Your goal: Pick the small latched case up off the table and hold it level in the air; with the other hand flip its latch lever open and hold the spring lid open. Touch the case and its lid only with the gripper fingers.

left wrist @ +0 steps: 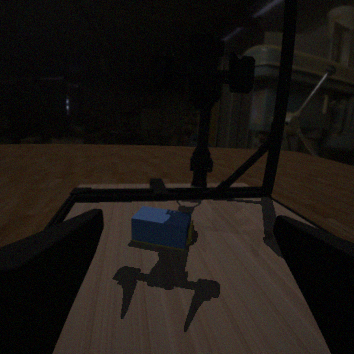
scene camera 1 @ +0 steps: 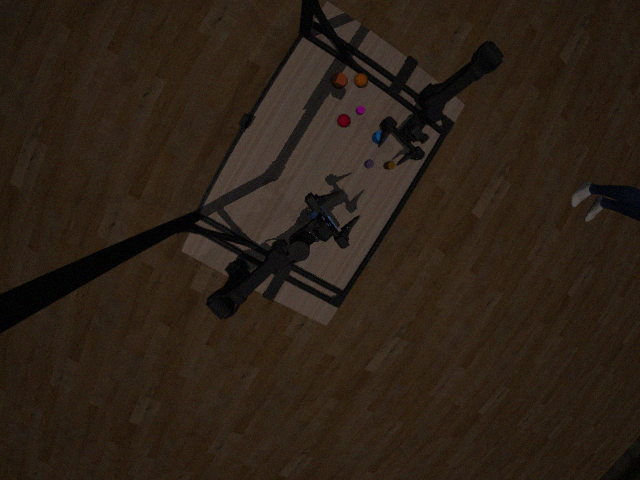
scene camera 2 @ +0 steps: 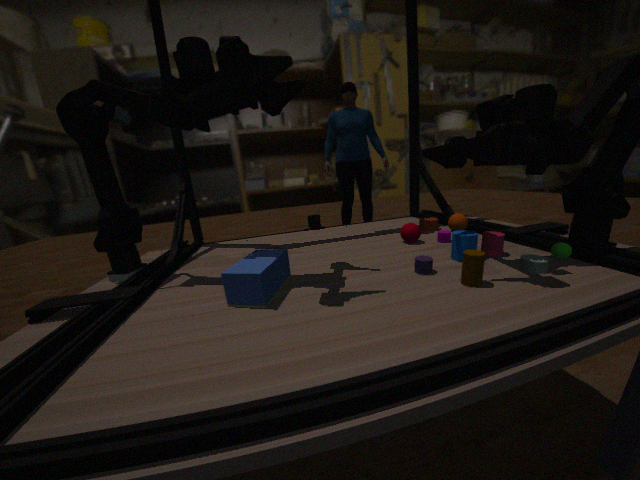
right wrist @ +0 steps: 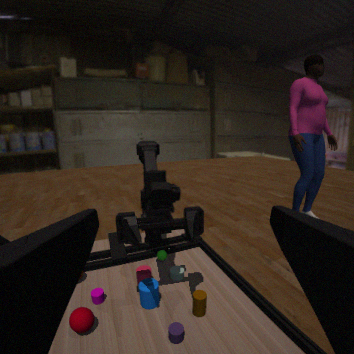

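Where they show: left gripper, fingertip midpoint: (left wrist: 191, 221) (scene camera 1: 387, 156) (scene camera 2: 432, 150) (right wrist: 166, 242); right gripper, fingertip midpoint: (left wrist: 198, 52) (scene camera 1: 350, 203) (scene camera 2: 299, 72) (right wrist: 184, 215); left arm's base, origin of the base link: (scene camera 2: 587, 242) (right wrist: 153, 241); right arm's base, origin of the base link: (left wrist: 198, 183) (scene camera 1: 239, 266) (scene camera 2: 127, 269).
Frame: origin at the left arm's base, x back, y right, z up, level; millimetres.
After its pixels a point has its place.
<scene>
The small case (scene camera 1: 331, 220) {y -39, x -657, z 41 mm} (scene camera 2: 257, 279) {y -89, x -673, z 31 mm} (left wrist: 160, 227) {y -23, x -651, z 29 mm} is a blue box standing on the table, with its lid down. A bit of its yellow latch side (left wrist: 191, 231) {y 47, x -663, z 14 mm} shows at its right edge in the left wrist view. In scene camera 1 the right arm partly covers it. My right gripper (scene camera 1: 344, 205) {y 23, x -579, z 353 mm} (scene camera 2: 296, 73) {y 23, x -579, z 353 mm} is open and empty, high above the table and case, pointing toward the other arm. My left gripper (scene camera 1: 389, 153) {y 0, x -357, z 206 mm} (scene camera 2: 427, 153) {y 0, x -357, z 206 mm} (left wrist: 191, 221) {y 0, x -357, z 206 mm} is open and empty, above the loose objects at the other end, well apart from the case.
Loose objects lie toward the left arm: a red ball (scene camera 1: 343, 120) {y 192, x -328, z 33 mm} (scene camera 2: 410, 232) {y 166, x -330, z 15 mm} (right wrist: 82, 320) {y 180, x -339, z 25 mm}, blue cylinder (scene camera 2: 464, 245) {y 16, x -277, z 17 mm} (right wrist: 149, 293) {y 35, x -289, z 30 mm}, ochre cylinder (scene camera 2: 473, 268) {y -90, x -329, z 14 mm} (right wrist: 199, 303) {y -72, x -336, z 23 mm}, purple cylinder (scene camera 2: 423, 265) {y -24, x -382, z 0 mm} (right wrist: 176, 332) {y -9, x -386, z 9 mm} and orange ball (scene camera 1: 360, 80) {y 250, x -160, z 33 mm} (scene camera 2: 458, 222) {y 226, x -160, z 15 mm}. Dark frame rails (scene camera 1: 398, 209) {y -241, x -426, z 1 mm} edge the table.
</scene>
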